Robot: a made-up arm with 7 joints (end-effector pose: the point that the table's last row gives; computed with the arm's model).
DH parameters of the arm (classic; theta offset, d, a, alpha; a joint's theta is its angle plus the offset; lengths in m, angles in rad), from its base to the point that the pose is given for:
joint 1: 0 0.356 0 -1.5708
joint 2: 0 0 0 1.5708
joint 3: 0 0.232 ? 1.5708
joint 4: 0 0 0.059 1.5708
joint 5: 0 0.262 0 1.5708
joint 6: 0 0 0.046 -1.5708
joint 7: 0 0.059 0 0
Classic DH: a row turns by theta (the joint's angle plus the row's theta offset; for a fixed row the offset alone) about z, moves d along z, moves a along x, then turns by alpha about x.
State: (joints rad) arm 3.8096 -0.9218 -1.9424 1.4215 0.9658 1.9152 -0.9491
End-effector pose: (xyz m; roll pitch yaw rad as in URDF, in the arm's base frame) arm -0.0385 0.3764 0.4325 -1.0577 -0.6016 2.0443
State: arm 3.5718 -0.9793 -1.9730 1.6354 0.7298 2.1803 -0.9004
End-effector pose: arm 0.1035 0.3728 0.4373 -1.2708 -0.6803 2.0957
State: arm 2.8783 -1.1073 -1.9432 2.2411 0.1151 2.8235 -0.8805
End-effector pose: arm 0.3982 0.0973 0.4578 -1.7515 -0.4307 1.9156
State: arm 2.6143 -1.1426 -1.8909 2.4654 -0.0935 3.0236 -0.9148
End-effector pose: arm 0.4094 -0.0638 0.4715 -1.7938 -0.3212 1.6596
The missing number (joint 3, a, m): 0.035
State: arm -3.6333 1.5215 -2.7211 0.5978 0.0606 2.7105 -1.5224
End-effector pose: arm 0.0032 0.0752 0.4995 -2.5488 0.3953 1.0917
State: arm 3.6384 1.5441 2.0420 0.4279 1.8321 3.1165 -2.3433
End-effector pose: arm 0.0048 -0.1608 0.4826 1.7389 0.5837 -1.3695
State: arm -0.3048 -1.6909 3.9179 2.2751 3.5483 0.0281 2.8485
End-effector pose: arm -0.4703 -0.0626 0.1234 -2.2727 -0.3075 2.2271
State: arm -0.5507 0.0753 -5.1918 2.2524 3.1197 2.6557 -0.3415
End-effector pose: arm 0.1449 0.0518 0.8266 1.9709 -1.1495 -1.4207
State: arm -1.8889 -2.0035 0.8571 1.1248 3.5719 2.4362 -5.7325
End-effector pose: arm 0.3026 0.2290 0.4622 -2.0237 -0.1576 0.3514
